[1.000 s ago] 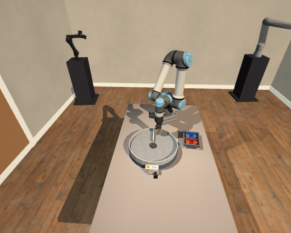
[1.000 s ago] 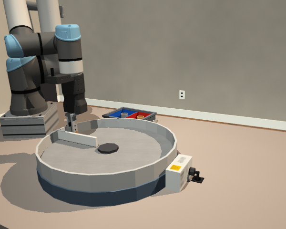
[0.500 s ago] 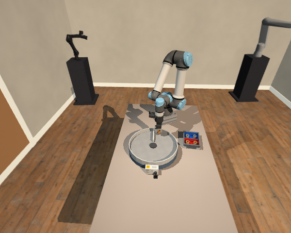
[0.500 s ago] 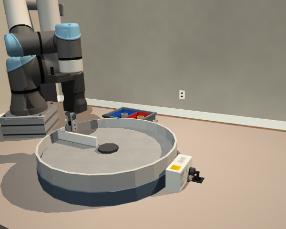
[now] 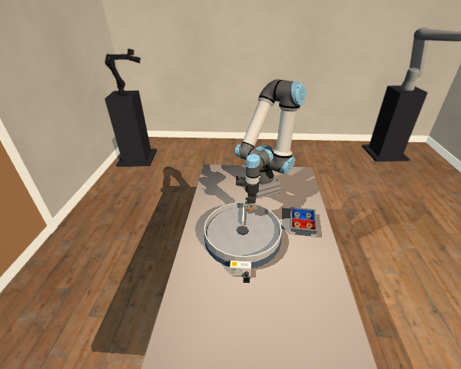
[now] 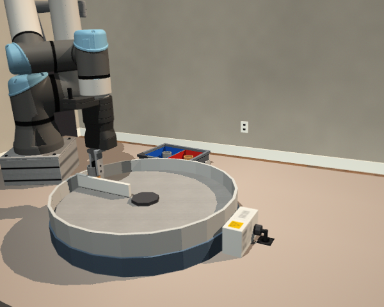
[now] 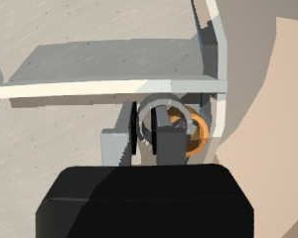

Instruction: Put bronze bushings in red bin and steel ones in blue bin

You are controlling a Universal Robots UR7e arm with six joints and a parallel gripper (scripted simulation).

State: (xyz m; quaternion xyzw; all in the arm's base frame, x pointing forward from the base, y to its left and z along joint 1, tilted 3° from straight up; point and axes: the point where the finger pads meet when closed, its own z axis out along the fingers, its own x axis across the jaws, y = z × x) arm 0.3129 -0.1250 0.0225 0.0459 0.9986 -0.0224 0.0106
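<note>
Right now the bin is 6 cm ahead of my hand, 33 cm to the left of it and 8 cm below it. From my hand the other things lie so: round turntable 15 cm ahead, 3 cm to the right, 5 cm below.
</note>
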